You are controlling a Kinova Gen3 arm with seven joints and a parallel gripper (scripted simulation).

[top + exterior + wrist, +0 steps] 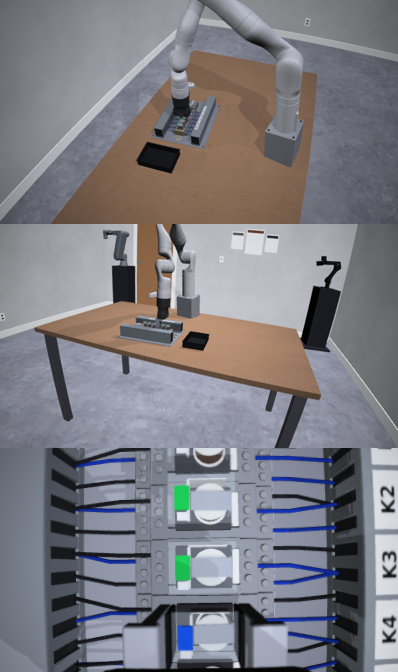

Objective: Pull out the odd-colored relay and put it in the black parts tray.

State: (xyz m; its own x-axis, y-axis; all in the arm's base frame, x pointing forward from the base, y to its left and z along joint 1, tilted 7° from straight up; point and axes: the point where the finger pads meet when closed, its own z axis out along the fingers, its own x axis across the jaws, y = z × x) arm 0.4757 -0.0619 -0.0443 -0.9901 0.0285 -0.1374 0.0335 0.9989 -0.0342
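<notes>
The k4 relay lies 1 cm below my hand. Round my hand: k2 relay 6 cm to the right, 1 cm below; then k3 relay 3 cm to the right, 1 cm below; then grey relay panel 4 cm to the right, 3 cm below.
</notes>
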